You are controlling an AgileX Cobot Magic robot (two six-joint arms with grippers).
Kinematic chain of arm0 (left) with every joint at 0, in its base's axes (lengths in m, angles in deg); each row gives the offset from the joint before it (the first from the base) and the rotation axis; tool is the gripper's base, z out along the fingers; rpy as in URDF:
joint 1: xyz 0 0 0.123 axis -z
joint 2: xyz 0 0 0 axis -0.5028 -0.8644 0
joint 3: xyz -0.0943 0.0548 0.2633 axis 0.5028 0.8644 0
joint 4: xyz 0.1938 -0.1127 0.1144 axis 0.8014 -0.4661 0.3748
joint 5: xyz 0 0 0 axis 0.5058 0.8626 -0.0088
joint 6: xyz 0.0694 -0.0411 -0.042 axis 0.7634 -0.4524 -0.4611
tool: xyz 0 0 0 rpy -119.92 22.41 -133.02
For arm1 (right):
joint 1: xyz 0 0 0.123 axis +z
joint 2: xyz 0 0 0 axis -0.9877 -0.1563 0
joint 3: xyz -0.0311 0.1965 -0.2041 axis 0.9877 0.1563 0
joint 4: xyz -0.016 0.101 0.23 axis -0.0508 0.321 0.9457
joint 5: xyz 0 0 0 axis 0.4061 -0.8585 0.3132
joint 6: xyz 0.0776 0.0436 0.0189 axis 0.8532 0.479 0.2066
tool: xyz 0 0 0 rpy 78.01 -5.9 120.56
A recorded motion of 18 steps. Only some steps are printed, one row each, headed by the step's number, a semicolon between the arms.
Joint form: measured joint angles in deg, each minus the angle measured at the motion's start. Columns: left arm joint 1, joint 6, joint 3, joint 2, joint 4, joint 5; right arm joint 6, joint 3, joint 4, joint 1, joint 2, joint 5.
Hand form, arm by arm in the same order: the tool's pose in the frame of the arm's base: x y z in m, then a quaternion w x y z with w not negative. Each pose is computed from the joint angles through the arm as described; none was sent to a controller.
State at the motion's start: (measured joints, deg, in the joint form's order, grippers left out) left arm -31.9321 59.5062 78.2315 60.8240 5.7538 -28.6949; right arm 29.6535 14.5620 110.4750 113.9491 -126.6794 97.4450
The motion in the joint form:
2: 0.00 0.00 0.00 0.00 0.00 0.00; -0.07 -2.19 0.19 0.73 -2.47 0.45
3: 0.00 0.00 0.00 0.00 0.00 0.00; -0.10 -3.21 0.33 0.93 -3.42 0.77
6: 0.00 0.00 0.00 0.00 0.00 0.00; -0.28 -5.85 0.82 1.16 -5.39 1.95
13: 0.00 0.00 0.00 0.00 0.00 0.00; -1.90 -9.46 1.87 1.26 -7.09 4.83
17: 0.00 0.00 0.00 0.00 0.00 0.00; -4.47 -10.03 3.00 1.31 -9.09 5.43
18: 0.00 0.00 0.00 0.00 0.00 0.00; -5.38 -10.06 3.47 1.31 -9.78 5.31
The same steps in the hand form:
2: 0.0523 0.0045 0.1730 0.60077 -0.01916 0.79883 0.02411; 0.1888 0.1538 0.2187 0.26362 -0.32967 0.88394 0.20120
3: 0.0523 0.0045 0.1730 0.60077 -0.01916 0.79883 0.02411; 0.1918 0.1573 0.2194 0.26125 -0.33142 0.88353 0.20319
6: 0.0523 0.0045 0.1730 0.60077 -0.01916 0.79883 0.02411; 0.1993 0.1651 0.2229 0.25683 -0.33481 0.88199 0.20985
13: 0.0523 0.0045 0.1730 0.60077 -0.01916 0.79883 0.02411; 0.2065 0.1742 0.2313 0.25154 -0.35003 0.87452 0.22231
17: 0.0523 0.0045 0.1730 0.60077 -0.01916 0.79883 0.02411; 0.2098 0.1782 0.2248 0.23964 -0.36397 0.87213 0.22248
18: 0.0523 0.0045 0.1730 0.60077 -0.01916 0.79883 0.02411; 0.2110 0.1793 0.2219 0.23683 -0.36727 0.87165 0.22192

